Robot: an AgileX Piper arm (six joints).
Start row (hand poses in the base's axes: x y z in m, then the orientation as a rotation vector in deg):
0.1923, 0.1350, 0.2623, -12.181, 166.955, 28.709
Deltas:
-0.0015, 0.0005, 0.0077, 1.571, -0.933, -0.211
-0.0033, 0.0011, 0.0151, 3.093, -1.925, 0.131
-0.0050, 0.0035, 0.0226, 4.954, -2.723, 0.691
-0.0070, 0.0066, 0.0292, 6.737, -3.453, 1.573
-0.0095, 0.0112, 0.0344, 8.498, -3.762, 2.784
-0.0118, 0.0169, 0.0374, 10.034, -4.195, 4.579
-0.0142, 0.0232, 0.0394, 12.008, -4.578, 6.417
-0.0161, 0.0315, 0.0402, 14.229, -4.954, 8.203
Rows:
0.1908, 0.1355, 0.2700, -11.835, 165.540, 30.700
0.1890, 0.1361, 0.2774, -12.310, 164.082, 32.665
0.1873, 0.1385, 0.2849, -13.010, 162.672, 35.170
0.1853, 0.1416, 0.2915, -14.163, 161.322, 37.606
0.1828, 0.1462, 0.2967, -15.709, 160.342, 40.163
0.1805, 0.1519, 0.2997, -18.136, 159.275, 42.442
0.1781, 0.1582, 0.3017, -20.539, 157.998, 45.326
0.1762, 0.1665, 0.3025, -22.813, 156.535, 48.514

